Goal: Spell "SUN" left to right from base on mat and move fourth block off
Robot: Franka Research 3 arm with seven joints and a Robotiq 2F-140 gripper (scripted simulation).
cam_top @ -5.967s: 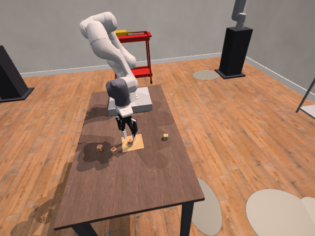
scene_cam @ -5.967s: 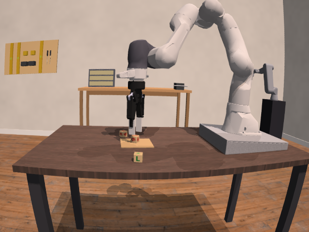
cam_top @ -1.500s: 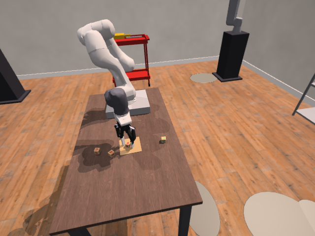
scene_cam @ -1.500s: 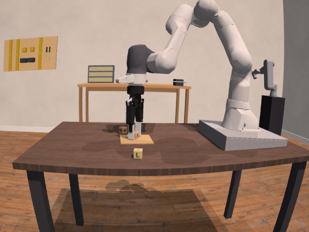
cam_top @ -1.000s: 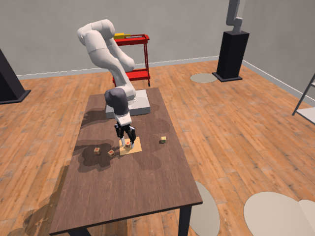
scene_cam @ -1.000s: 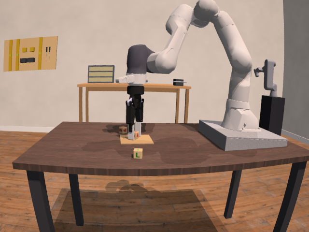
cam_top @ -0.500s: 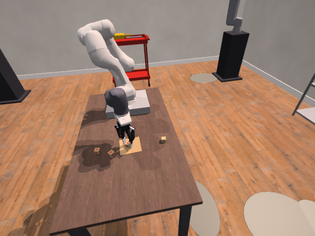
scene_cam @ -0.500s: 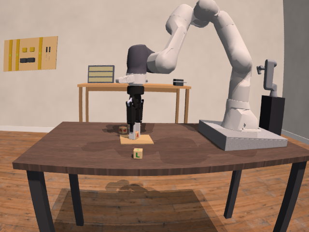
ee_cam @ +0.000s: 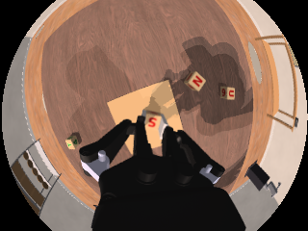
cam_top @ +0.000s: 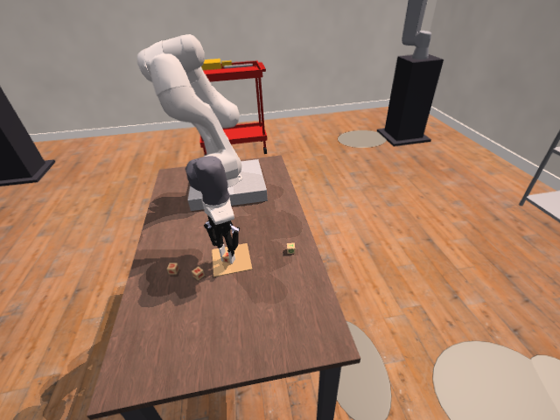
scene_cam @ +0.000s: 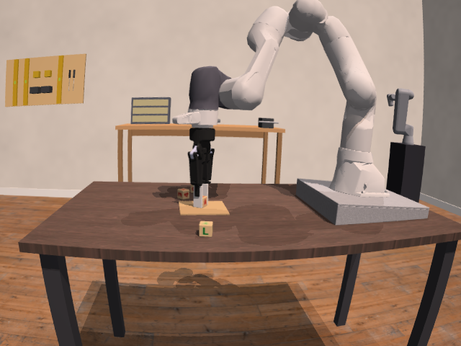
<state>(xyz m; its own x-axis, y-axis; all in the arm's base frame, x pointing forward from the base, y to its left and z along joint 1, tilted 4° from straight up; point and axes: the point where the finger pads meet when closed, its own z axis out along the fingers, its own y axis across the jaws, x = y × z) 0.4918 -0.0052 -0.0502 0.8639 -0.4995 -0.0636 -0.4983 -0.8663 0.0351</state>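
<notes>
My gripper is now 20 mm above the S block. The rest, counted from my hand: mat: 10 mm to the left, 40 mm below; N block: 50 mm ahead, 110 mm to the right, 20 mm below; U block: 10 mm ahead, 200 mm to the right, 20 mm below.
</notes>
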